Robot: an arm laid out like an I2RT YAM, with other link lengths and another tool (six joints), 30 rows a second.
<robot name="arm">
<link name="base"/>
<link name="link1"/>
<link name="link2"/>
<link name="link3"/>
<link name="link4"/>
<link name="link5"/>
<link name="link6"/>
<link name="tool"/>
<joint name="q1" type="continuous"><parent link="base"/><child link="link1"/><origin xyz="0 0 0.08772" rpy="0 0 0"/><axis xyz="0 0 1"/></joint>
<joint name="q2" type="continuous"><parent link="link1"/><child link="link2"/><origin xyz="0.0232 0.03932 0.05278" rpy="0 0 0"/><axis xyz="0 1 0"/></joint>
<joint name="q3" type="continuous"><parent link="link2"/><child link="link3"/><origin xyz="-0.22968 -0.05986 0" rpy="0 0 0"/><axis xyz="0 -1 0"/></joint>
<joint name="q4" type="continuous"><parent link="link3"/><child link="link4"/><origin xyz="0.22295 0.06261 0.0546" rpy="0 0 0"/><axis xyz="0 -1 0"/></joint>
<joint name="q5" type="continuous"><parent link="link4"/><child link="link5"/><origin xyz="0.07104 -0.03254 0.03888" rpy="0 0 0"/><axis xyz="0 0 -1"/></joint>
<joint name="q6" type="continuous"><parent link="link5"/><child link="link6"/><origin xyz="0.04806 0 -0.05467" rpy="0 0 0"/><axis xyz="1 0 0"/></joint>
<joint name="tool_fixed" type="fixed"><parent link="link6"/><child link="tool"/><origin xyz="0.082 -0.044 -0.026" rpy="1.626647 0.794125 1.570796"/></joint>
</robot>
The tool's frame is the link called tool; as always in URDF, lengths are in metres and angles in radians. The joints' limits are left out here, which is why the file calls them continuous.
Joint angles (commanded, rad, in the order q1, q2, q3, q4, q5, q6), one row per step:
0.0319, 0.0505, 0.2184, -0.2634, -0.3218, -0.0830
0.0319, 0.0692, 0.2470, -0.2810, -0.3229, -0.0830
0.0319, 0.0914, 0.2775, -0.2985, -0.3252, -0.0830
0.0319, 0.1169, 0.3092, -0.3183, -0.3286, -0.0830
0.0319, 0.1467, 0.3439, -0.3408, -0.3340, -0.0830
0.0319, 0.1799, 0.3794, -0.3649, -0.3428, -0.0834
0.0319, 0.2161, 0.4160, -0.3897, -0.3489, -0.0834
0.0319, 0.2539, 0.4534, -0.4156, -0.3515, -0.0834
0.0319, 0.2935, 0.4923, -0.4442, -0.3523, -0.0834
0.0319, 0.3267, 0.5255, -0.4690, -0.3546, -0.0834
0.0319, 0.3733, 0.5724, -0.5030, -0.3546, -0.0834
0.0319, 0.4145, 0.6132, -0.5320, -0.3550, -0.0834
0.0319, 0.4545, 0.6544, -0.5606, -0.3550, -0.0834
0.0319, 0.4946, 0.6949, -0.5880, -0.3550, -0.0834
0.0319, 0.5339, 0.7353, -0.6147, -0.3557, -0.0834
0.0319, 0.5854, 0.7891, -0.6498, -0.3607, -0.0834
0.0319, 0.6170, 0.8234, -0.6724, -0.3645, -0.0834
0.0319, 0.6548, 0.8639, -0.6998, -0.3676, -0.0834
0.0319, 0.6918, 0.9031, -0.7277, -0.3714, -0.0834
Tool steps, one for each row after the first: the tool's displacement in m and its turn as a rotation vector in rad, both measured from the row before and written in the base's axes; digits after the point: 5 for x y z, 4 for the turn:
-0.00111, 0.00012, 0.00480, -0.0001, 0.0077, 0.0011
-0.00093, 0.00029, 0.00495, 0.0000, 0.0092, 0.0023
-0.00084, 0.00044, 0.00436, 0.0000, 0.0136, 0.0034
-0.00075, 0.00072, 0.00425, 0.0002, 0.0176, 0.0054
-0.00054, 0.00119, 0.00364, 0.0003, 0.0217, 0.0088
-0.00025, 0.00083, 0.00338, 0.0003, 0.0244, 0.0060
-0.00004, 0.00036, 0.00318, -0.0003, 0.0263, 0.0025
0.00004, 0.00011, 0.00291, -0.0008, 0.0293, 0.0008
0.00008, 0.00032, 0.00249, -0.0002, 0.0248, 0.0022
0.00042, 0.00001, 0.00372, -0.0011, 0.0337, 0.0000
0.00068, 0.00008, 0.00317, -0.0008, 0.0294, 0.0004
0.00082, 0.00003, 0.00355, -0.0009, 0.0274, 0.0000
0.00115, 0.00004, 0.00340, -0.0009, 0.0270, 0.0000
0.00134, 0.00014, 0.00354, -0.0005, 0.0256, 0.0006
0.00203, 0.00075, 0.00479, 0.0010, 0.0328, 0.0045
0.00130, 0.00057, 0.00315, 0.0010, 0.0199, 0.0034
0.00165, 0.00048, 0.00340, 0.0006, 0.0247, 0.0028
0.00160, 0.00058, 0.00287, 0.0010, 0.0257, 0.0033

